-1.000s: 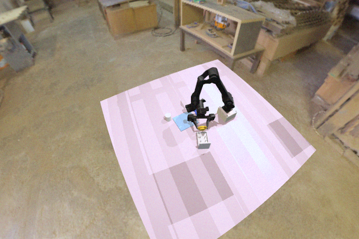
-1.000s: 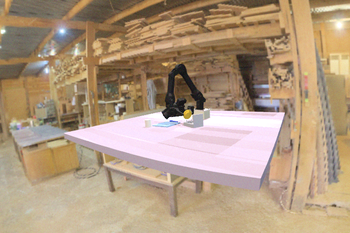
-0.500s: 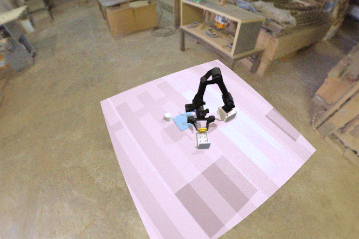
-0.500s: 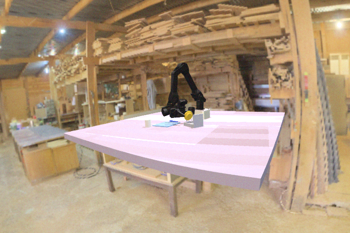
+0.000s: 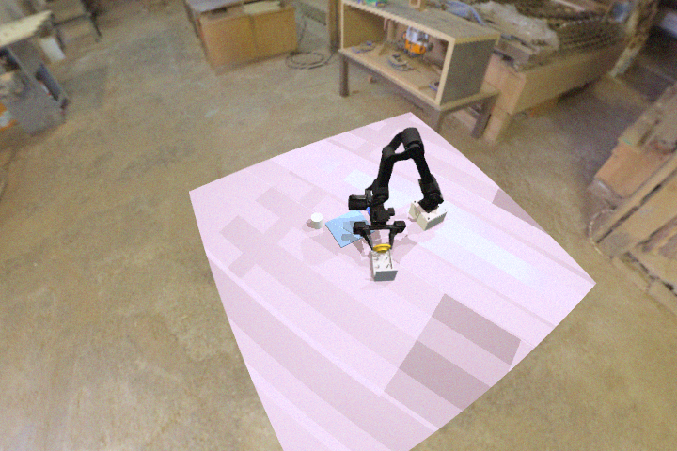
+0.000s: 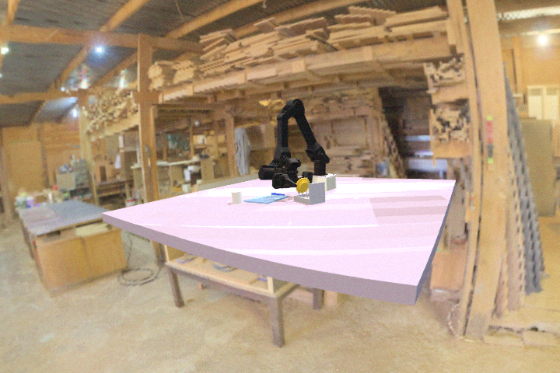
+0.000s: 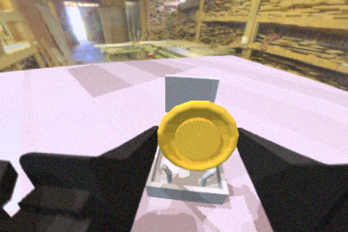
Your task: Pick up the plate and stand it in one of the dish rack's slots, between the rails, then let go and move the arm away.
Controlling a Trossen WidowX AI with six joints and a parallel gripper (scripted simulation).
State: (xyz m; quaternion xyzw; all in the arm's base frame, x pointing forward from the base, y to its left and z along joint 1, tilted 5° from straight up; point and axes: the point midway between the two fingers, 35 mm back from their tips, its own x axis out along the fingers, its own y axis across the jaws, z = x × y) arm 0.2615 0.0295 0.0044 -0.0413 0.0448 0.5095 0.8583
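Now: the grey dish rack 40 mm below my gripper tip, 30 mm to the left of it and 10 mm ahead of it. The rest, counted from my gripper tip: blue spoon 190 mm to the right, 90 mm behind, 60 mm below; yellow plate 10 mm to the right; light blue mat 180 mm to the right, 60 mm below, 20 mm ahead.
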